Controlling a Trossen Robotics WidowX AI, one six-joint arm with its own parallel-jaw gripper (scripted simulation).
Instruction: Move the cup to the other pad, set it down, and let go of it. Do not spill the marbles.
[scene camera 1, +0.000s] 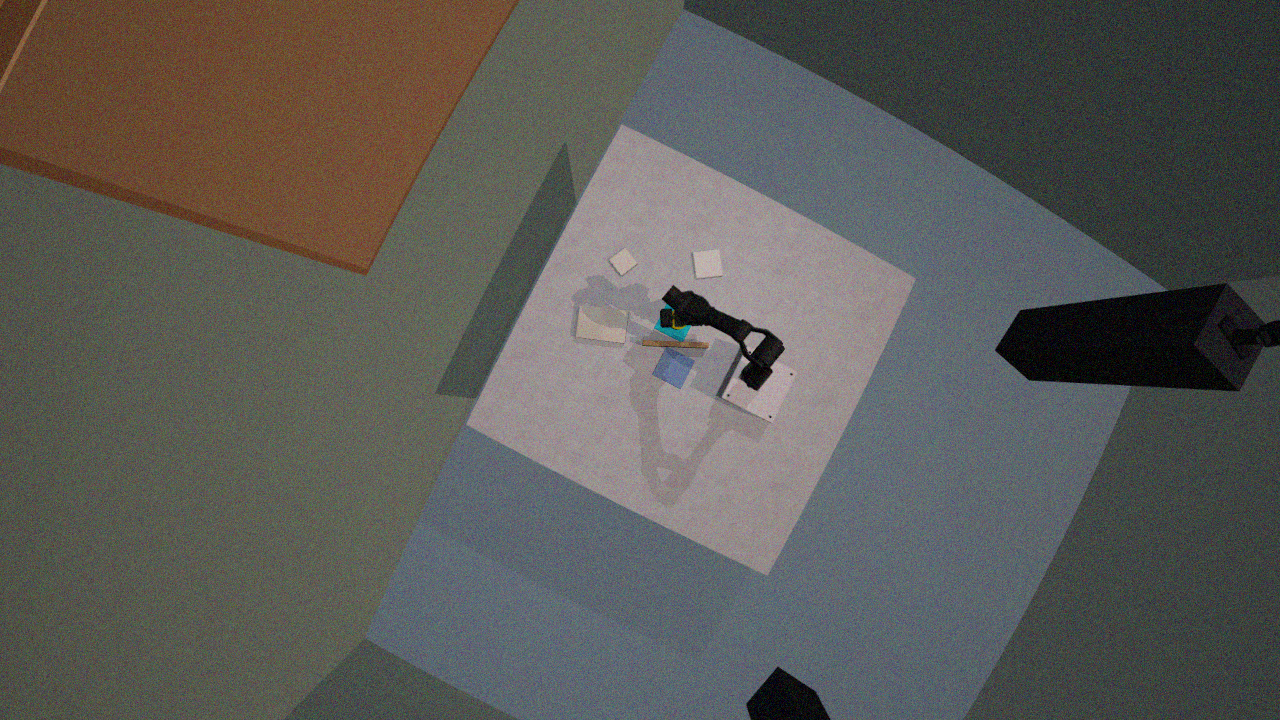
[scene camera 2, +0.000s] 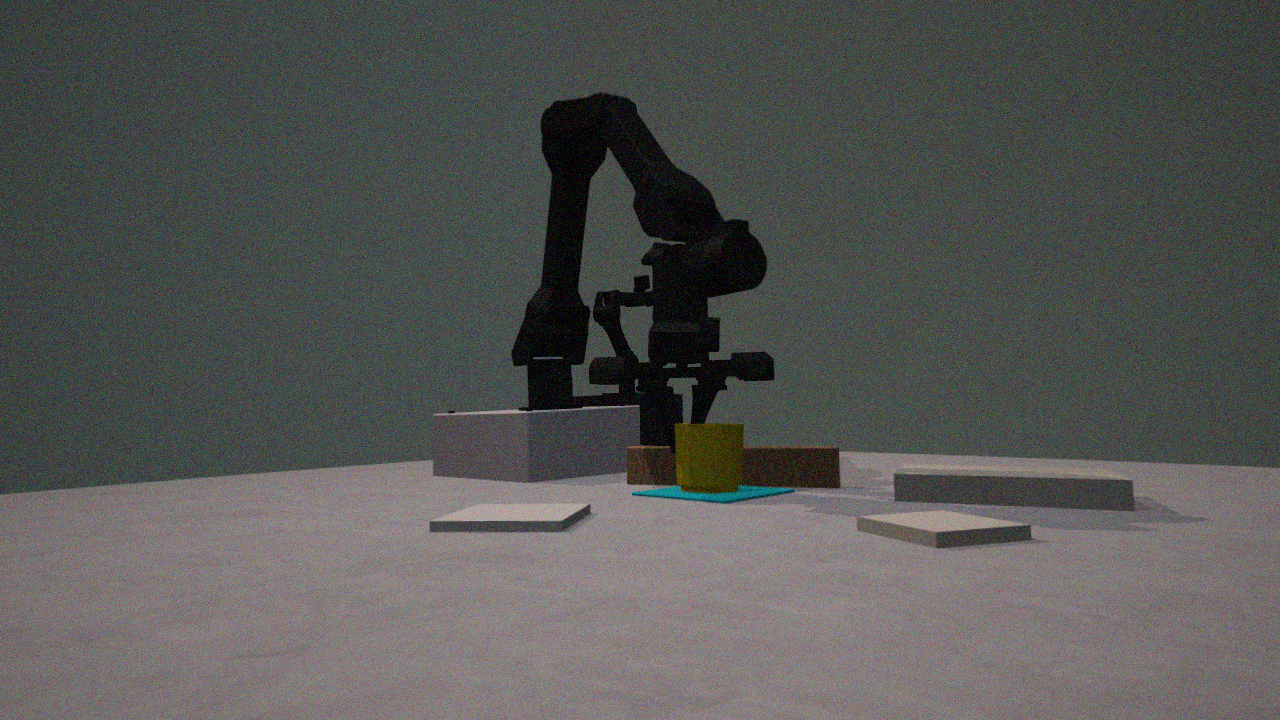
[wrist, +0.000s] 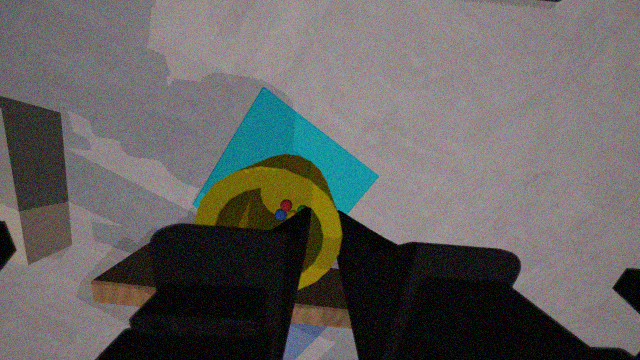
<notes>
In view: the gripper (scene camera 2: 683, 453), a yellow cup (scene camera 2: 709, 456), a grey slab (scene camera 1: 597, 323) and a wooden bar (scene camera 2: 766, 466).
The yellow cup also shows in the wrist view (wrist: 248, 198). The gripper is seen too in the wrist view (wrist: 321, 215). The wooden bar also shows in the wrist view (wrist: 130, 282).
</notes>
